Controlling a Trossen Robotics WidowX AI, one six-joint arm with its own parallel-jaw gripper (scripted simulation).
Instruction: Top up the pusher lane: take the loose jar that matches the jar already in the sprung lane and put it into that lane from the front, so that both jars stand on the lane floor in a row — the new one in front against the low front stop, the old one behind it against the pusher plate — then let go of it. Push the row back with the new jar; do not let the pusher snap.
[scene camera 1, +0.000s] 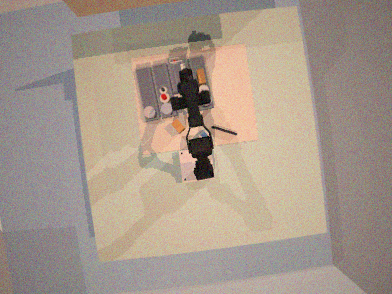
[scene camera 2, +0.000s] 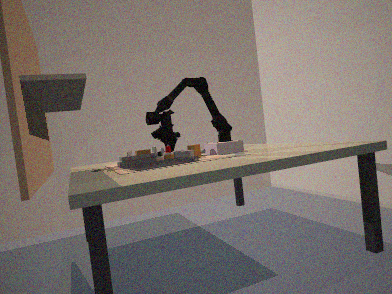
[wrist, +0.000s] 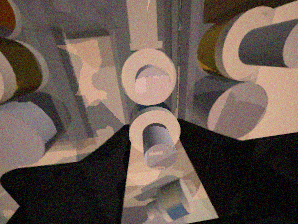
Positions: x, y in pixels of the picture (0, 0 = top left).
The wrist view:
gripper: 152, 125
cream-topped jar: 154, 130
cream-topped jar: 148, 77
